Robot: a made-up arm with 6 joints. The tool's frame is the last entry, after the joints. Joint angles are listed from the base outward.
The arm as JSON. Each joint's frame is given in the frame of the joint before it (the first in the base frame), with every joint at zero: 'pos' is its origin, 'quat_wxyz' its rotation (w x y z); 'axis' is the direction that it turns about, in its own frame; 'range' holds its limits. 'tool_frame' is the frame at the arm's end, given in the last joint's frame.
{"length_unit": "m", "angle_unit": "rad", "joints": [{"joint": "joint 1", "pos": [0.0, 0.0, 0.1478], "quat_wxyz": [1.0, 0.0, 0.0, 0.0], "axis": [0.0, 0.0, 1.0], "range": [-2.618, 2.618]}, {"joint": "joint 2", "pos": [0.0, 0.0, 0.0], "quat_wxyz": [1.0, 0.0, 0.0, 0.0], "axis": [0.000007, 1.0, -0.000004], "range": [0.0, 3.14]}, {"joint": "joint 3", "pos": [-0.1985, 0.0, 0.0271], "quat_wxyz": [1.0, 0.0, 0.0, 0.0], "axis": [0.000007, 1.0, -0.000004], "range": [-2.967, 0.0]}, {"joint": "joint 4", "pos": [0.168, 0.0, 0.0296], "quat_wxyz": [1.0, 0.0, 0.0, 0.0], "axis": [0.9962, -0.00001, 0.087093], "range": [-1.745, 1.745]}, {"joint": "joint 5", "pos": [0.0, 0.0, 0.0], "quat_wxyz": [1.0, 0.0, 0.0, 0.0], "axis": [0.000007, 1.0, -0.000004], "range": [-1.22, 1.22]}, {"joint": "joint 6", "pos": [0.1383, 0.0, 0.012], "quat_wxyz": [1.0, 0.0, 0.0, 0.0], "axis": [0.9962, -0.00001, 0.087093], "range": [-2.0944, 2.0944]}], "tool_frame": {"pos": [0.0, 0.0, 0.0], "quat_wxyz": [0.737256, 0.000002, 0.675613, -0.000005]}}
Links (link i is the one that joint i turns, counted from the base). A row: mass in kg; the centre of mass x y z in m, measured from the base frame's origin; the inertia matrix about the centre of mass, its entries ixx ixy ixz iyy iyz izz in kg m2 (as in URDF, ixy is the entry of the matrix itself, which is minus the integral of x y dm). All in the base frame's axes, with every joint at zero. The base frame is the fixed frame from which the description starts. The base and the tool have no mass.
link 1: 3.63; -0.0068 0.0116 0.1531; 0.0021 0 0 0.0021 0 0.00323
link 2: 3.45; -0.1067 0.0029 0.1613; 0.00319 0 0.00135 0.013 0 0.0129
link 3: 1.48; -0.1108 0.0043 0.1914; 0.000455 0 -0.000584 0.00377 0 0.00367
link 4: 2.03; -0.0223 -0.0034 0.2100; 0.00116 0 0.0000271 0.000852 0 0.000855
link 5: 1.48; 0.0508 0.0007 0.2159; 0.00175 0 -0.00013 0.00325 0 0.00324
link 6: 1.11; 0.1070 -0.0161 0.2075; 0.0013 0 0.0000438 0.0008 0 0.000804
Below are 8 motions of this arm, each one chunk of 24 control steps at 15 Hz.
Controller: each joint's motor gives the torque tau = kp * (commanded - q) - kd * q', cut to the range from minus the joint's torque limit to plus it. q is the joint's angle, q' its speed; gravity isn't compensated. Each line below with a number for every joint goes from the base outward.
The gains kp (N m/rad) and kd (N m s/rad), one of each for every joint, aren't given. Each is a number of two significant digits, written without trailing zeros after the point. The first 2 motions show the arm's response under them.
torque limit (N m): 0.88 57 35 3.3 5.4 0.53
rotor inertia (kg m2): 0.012 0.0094 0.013 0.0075 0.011 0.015
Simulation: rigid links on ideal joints. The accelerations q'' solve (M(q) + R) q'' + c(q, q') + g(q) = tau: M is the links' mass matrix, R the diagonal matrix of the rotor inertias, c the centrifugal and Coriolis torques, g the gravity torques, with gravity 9.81 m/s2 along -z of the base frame. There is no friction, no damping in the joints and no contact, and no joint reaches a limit. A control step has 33 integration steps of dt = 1/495 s. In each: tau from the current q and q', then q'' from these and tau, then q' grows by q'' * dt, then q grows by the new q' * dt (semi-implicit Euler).
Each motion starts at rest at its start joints. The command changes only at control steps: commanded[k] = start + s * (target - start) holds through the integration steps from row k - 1 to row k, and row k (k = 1, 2, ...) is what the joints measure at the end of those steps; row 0 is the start. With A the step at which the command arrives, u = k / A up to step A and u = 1 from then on. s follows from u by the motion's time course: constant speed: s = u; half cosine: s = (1 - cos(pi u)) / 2; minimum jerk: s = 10 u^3 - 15 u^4 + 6 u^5; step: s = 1 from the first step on.
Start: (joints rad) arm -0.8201 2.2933 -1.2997 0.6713 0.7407 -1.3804
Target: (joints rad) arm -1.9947 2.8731 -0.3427 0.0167 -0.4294 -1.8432
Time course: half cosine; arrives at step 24
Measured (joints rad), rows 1 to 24:
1: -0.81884 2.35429 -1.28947 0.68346 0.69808 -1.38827
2: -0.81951 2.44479 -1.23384 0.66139 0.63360 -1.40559
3: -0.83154 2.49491 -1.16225 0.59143 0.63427 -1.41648
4: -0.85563 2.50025 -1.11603 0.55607 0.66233 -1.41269
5: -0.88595 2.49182 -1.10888 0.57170 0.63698 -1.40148
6: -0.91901 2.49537 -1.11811 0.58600 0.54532 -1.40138
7: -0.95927 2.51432 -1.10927 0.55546 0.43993 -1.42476
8: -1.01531 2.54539 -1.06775 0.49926 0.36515 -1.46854
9: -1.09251 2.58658 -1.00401 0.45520 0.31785 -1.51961
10: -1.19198 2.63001 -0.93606 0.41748 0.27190 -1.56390
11: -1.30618 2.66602 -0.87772 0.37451 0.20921 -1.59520
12: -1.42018 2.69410 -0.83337 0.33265 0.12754 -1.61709
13: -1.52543 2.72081 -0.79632 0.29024 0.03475 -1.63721
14: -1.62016 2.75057 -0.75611 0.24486 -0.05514 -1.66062
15: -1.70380 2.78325 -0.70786 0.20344 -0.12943 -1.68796
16: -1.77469 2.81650 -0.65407 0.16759 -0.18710 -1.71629
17: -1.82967 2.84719 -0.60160 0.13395 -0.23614 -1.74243
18: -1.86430 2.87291 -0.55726 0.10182 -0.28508 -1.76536
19: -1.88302 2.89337 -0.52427 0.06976 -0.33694 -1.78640
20: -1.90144 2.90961 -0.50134 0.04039 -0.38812 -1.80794
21: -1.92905 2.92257 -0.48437 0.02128 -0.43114 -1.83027
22: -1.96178 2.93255 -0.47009 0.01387 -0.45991 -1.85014
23: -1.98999 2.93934 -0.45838 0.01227 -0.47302 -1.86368
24: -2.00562 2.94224 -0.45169 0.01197 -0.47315 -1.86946
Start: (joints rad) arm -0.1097 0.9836 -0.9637 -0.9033 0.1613 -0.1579
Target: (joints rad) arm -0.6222 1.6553 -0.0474 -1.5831 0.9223 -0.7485
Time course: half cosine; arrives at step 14
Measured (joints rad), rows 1 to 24:
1: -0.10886 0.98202 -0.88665 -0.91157 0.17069 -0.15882
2: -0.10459 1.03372 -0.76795 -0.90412 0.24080 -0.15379
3: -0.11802 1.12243 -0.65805 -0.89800 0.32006 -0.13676
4: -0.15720 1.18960 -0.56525 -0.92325 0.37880 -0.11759
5: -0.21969 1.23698 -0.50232 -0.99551 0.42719 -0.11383
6: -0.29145 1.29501 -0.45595 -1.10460 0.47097 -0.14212
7: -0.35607 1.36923 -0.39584 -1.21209 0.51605 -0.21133
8: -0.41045 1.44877 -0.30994 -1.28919 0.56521 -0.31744
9: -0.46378 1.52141 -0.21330 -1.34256 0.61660 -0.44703
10: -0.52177 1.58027 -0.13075 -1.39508 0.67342 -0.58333
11: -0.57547 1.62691 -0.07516 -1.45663 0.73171 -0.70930
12: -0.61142 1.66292 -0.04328 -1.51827 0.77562 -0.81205
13: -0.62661 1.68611 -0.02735 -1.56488 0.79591 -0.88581
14: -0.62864 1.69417 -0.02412 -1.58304 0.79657 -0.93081
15: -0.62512 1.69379 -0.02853 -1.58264 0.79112 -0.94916
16: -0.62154 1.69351 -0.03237 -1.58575 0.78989 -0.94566
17: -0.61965 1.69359 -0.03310 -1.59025 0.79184 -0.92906
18: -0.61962 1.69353 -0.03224 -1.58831 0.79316 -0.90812
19: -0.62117 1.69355 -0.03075 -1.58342 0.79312 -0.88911
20: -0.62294 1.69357 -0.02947 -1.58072 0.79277 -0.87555
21: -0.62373 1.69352 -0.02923 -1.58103 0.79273 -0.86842
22: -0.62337 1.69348 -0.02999 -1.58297 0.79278 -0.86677
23: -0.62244 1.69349 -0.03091 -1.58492 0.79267 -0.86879
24: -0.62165 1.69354 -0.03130 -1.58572 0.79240 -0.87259
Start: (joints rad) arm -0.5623 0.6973 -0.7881 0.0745 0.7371 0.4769
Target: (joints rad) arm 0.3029 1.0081 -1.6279 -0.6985 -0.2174 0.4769
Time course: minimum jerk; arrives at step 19
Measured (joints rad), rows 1 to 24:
1: -0.56222 0.68271 -0.71058 0.07491 0.74252 0.47599
2: -0.55827 0.70097 -0.61025 0.06881 0.83573 0.48218
3: -0.54421 0.72670 -0.55583 0.05425 0.91343 0.50483
4: -0.51827 0.73387 -0.57879 0.02992 0.90486 0.53921
5: -0.48057 0.74511 -0.66338 -0.01096 0.81418 0.57081
6: -0.43176 0.76631 -0.76382 -0.06946 0.69570 0.58704
7: -0.37178 0.79042 -0.85101 -0.13334 0.60298 0.58577
8: -0.29984 0.81825 -0.92091 -0.19322 0.54170 0.57581
9: -0.21810 0.85405 -0.98392 -0.25366 0.48611 0.56929
10: -0.13189 0.89570 -1.05164 -0.32046 0.41509 0.57295
11: -0.04550 0.93600 -1.12847 -0.39266 0.32561 0.58596
12: 0.03941 0.96885 -1.21065 -0.46609 0.22613 0.60329
13: 0.12041 0.99200 -1.29037 -0.53594 0.12692 0.61960
14: 0.19221 1.00641 -1.36048 -0.59801 0.03636 0.63137
15: 0.24910 1.01432 -1.41656 -0.64864 -0.03866 0.63687
16: 0.28752 1.01801 -1.45650 -0.68409 -0.09293 0.63585
17: 0.30808 1.01945 -1.47983 -0.70341 -0.12378 0.62951
18: 0.31469 1.02051 -1.48796 -0.70948 -0.13267 0.62040
19: 0.31250 1.02307 -1.48468 -0.70791 -0.12530 0.61200
20: 0.30692 1.02848 -1.47580 -0.70486 -0.10996 0.60754
21: 0.30199 1.03565 -1.46568 -0.70250 -0.09496 0.60865
22: 0.29954 1.04193 -1.45719 -0.70053 -0.08448 0.61502
23: 0.29940 1.04533 -1.45248 -0.69928 -0.07946 0.62482
24: 0.30042 1.04535 -1.45242 -0.69909 -0.07966 0.63520

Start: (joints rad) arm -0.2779 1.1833 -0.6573 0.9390 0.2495 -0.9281
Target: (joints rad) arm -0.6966 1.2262 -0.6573 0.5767 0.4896 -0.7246
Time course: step
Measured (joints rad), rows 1 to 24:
1: -0.30970 1.23059 -0.63826 0.60200 0.41428 -0.89987
2: -0.36255 1.29348 -0.52058 0.43128 0.54755 -0.86035
3: -0.49057 1.30620 -0.41371 0.50723 0.63435 -0.79482
4: -0.63675 1.28222 -0.41585 0.53451 0.66237 -0.69152
5: -0.70543 1.27213 -0.48859 0.51750 0.57220 -0.59685
6: -0.73429 1.27116 -0.55385 0.54133 0.47661 -0.56122
7: -0.74839 1.26665 -0.57218 0.57040 0.45762 -0.58073
8: -0.74208 1.26776 -0.54591 0.55532 0.49370 -0.62277
9: -0.71582 1.27641 -0.50520 0.53242 0.54349 -0.66058
10: -0.68993 1.28016 -0.48057 0.53313 0.58027 -0.67942
11: -0.67607 1.27693 -0.48374 0.54187 0.58442 -0.67813
12: -0.67686 1.27355 -0.50423 0.54749 0.56007 -0.66825
13: -0.68798 1.27206 -0.52296 0.55006 0.53182 -0.66201
14: -0.70076 1.27178 -0.52846 0.54841 0.52005 -0.66312
15: -0.70759 1.27288 -0.52139 0.54349 0.52654 -0.66795
16: -0.70608 1.27464 -0.51012 0.53986 0.54098 -0.67103
17: -0.69942 1.27542 -0.50319 0.54001 0.55212 -0.66953
18: -0.69312 1.27490 -0.50377 0.54269 0.55413 -0.66456
19: -0.69086 1.27397 -0.50911 0.54535 0.54849 -0.65950
20: -0.69276 1.27338 -0.51423 0.54624 0.54122 -0.65719
21: -0.69641 1.27332 -0.51590 0.54525 0.53753 -0.65816
22: -0.69905 1.27369 -0.51416 0.54356 0.53859 -0.66091
23: -0.69938 1.27414 -0.51122 0.54252 0.54215 -0.66342
24: -0.69788 1.27433 -0.50937 0.54261 0.54515 -0.66444

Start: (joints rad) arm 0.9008 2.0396 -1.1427 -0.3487 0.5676 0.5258
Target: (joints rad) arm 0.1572 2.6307 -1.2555 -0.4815 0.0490 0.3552
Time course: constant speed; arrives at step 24
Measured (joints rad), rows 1 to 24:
1: 0.89582 2.11034 -1.12890 -0.35532 0.51923 0.52420
2: 0.88314 2.22256 -1.08386 -0.34084 0.46388 0.51635
3: 0.86308 2.28745 -1.03535 -0.31018 0.48165 0.51270
4: 0.83084 2.29899 -1.01986 -0.30562 0.52278 0.52418
5: 0.78528 2.29756 -1.05026 -0.33003 0.50563 0.54351
6: 0.73519 2.30840 -1.10013 -0.36363 0.42982 0.55367
7: 0.69008 2.32845 -1.13455 -0.38576 0.36136 0.54373
8: 0.65300 2.35315 -1.14013 -0.38987 0.34055 0.51764
9: 0.62117 2.38539 -1.12649 -0.38643 0.34943 0.48901
10: 0.59093 2.42230 -1.11120 -0.38395 0.35570 0.46902
11: 0.56078 2.45452 -1.10736 -0.38552 0.34561 0.46092
12: 0.53113 2.47778 -1.11836 -0.39356 0.31998 0.46123
13: 0.50270 2.49576 -1.13826 -0.40644 0.28491 0.46303
14: 0.47564 2.51412 -1.15720 -0.41824 0.24973 0.46039
15: 0.44933 2.53635 -1.16851 -0.42569 0.22283 0.45181
16: 0.42239 2.56312 -1.17183 -0.43044 0.20578 0.43990
17: 0.39328 2.59243 -1.17141 -0.43477 0.19369 0.42844
18: 0.36125 2.62099 -1.17241 -0.43967 0.18042 0.41982
19: 0.32684 2.64661 -1.17794 -0.44584 0.16230 0.41417
20: 0.29152 2.66944 -1.18788 -0.45335 0.13911 0.40978
21: 0.25689 2.69114 -1.19958 -0.46118 0.11348 0.40443
22: 0.22397 2.71347 -1.20999 -0.46830 0.08894 0.39689
23: 0.19288 2.73741 -1.21756 -0.47457 0.06759 0.38745
24: 0.16308 2.76284 -1.22274 -0.48037 0.04908 0.37745

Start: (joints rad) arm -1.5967 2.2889 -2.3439 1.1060 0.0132 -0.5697
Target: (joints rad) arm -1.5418 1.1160 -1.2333 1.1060 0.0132 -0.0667
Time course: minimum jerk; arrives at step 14
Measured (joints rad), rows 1 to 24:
1: -1.59629 2.32154 -2.31306 1.10880 0.00882 -0.57068
2: -1.59945 2.38203 -2.20839 1.11762 0.03268 -0.56866
3: -1.60523 2.42965 -2.05093 1.11989 0.08686 -0.55028
4: -1.60844 2.42150 -1.87221 1.09934 0.13694 -0.50600
5: -1.60634 2.32593 -1.71375 1.07192 0.16710 -0.43958
6: -1.59686 2.14277 -1.61134 1.06677 0.16512 -0.36455
7: -1.57809 1.90483 -1.56296 1.09039 0.11871 -0.29693
8: -1.55339 1.65181 -1.52388 1.11419 0.05709 -0.24510
9: -1.53269 1.42094 -1.45403 1.11420 0.02590 -0.20513
10: -1.52586 1.25200 -1.34973 1.11041 0.02855 -0.16970
11: -1.53264 1.16971 -1.22679 1.11364 0.04587 -0.13461
12: -1.54337 1.16448 -1.10638 1.11107 0.07109 -0.10097
13: -1.55072 1.19484 -1.01154 1.09857 0.10370 -0.07323
14: -1.55092 1.21677 -0.96315 1.08250 0.13359 -0.05436
15: -1.54308 1.21292 -0.96734 1.07617 0.14362 -0.04425
16: -1.53209 1.19320 -1.00755 1.08723 0.12815 -0.04107
17: -1.52619 1.17140 -1.05175 1.10246 0.10083 -0.04214
18: -1.53011 1.15612 -1.07470 1.10747 0.08069 -0.04579
19: -1.54051 1.15362 -1.07227 1.10575 0.07478 -0.05199
20: -1.55006 1.16367 -1.05422 1.10369 0.08008 -0.05999
21: -1.55398 1.17784 -1.03277 1.10072 0.09124 -0.06749
22: -1.55173 1.18692 -1.01812 1.09679 0.10282 -0.07219
23: -1.54542 1.18774 -1.01587 1.09473 0.10979 -0.07297
24: -1.53843 1.18274 -1.02445 1.09596 0.10965 -0.07013

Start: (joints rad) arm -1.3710 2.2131 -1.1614 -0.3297 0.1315 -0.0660
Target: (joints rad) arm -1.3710 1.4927 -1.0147 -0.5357 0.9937 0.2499
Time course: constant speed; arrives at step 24
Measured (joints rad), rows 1 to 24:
1: -1.37044 2.25460 -1.14184 -0.34223 0.12885 -0.06881
2: -1.36544 2.30093 -1.07686 -0.34243 0.18753 -0.07156
3: -1.35961 2.29813 -1.00343 -0.32029 0.30363 -0.05517
4: -1.36180 2.25405 -0.97262 -0.30696 0.38950 -0.01086
5: -1.37134 2.19978 -0.99648 -0.32602 0.39783 0.04576
6: -1.38085 2.15303 -1.04005 -0.36460 0.36012 0.08676
7: -1.38400 2.11133 -1.06255 -0.38901 0.34664 0.09636
8: -1.37943 2.07610 -1.05059 -0.38922 0.38627 0.08325
9: -1.37120 2.05273 -1.01623 -0.37897 0.45404 0.06817
10: -1.36476 2.03478 -0.98013 -0.36793 0.51750 0.06593
11: -1.36308 2.00944 -0.95931 -0.36377 0.56291 0.07980
12: -1.36554 1.97359 -0.95849 -0.37350 0.58975 0.10394
13: -1.36953 1.93366 -0.96812 -0.39373 0.60520 0.12839
14: -1.37253 1.89578 -0.97378 -0.41167 0.62326 0.14551
15: -1.37334 1.86226 -0.96741 -0.41791 0.65457 0.15472
16: -1.37249 1.83258 -0.95087 -0.41397 0.69747 0.16119
17: -1.37135 1.80392 -0.93210 -0.40801 0.74254 0.17058
18: -1.37086 1.77311 -0.91875 -0.40750 0.78194 0.18504
19: -1.37104 1.73939 -0.91308 -0.41495 0.81367 0.20276
20: -1.37131 1.70433 -0.91152 -0.42697 0.84112 0.22017
21: -1.37124 1.66976 -0.90858 -0.43732 0.86991 0.23477
22: -1.37083 1.63649 -0.90128 -0.44198 0.90341 0.24660
23: -1.37046 1.60422 -0.89047 -0.44192 0.94074 0.25769
24: -1.37044 1.57201 -0.87925 -0.44147 0.97859 0.27010

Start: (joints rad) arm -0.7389 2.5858 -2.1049 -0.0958 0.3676 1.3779
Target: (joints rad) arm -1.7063 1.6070 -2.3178 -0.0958 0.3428 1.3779
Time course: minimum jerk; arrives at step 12
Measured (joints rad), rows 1 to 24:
1: -0.73943 2.63429 -2.08993 -0.09551 0.34321 1.37870
2: -0.74199 2.70757 -2.01188 -0.08683 0.35941 1.38108
3: -0.74838 2.74645 -1.90920 -0.07766 0.46728 1.38153
4: -0.76091 2.70906 -1.83291 -0.07307 0.58302 1.37411
5: -0.78037 2.58275 -1.83892 -0.06778 0.62312 1.35895
6: -0.80462 2.39598 -1.93538 -0.06616 0.54914 1.34583
7: -0.83319 2.17974 -2.06293 -0.07458 0.42357 1.34461
8: -0.87204 1.95310 -2.17217 -0.08262 0.35747 1.35494
9: -0.93587 1.75292 -2.25759 -0.08109 0.35175 1.37106
10: -1.04962 1.61559 -2.31826 -0.07554 0.34943 1.38945
11: -1.23045 1.55515 -2.34494 -0.07505 0.33981 1.40776
12: -1.44760 1.56561 -2.32837 -0.08422 0.34725 1.42015
13: -1.63770 1.62527 -2.26825 -0.10144 0.39261 1.41808
14: -1.76673 1.70564 -2.18158 -0.11671 0.47327 1.39503
15: -1.85947 1.77985 -2.09423 -0.09945 0.55877 1.35862
16: -1.93141 1.82565 -2.03291 -0.08311 0.62057 1.32404
17: -1.99052 1.83245 -2.01746 -0.08254 0.64227 1.30040
18: -2.04273 1.80609 -2.04876 -0.08568 0.61807 1.29006
19: -2.09058 1.76145 -2.10632 -0.08851 0.56170 1.29262
20: -2.13419 1.71315 -2.16407 -0.09406 0.50465 1.30467
21: -2.17242 1.67386 -2.20555 -0.09939 0.47026 1.32023
22: -2.20228 1.65326 -2.22459 -0.10143 0.46025 1.33390
23: -2.22022 1.65457 -2.22115 -0.10122 0.46752 1.34269
24: -2.22499 1.67385 -2.19957 -0.09953 0.48710 1.34575

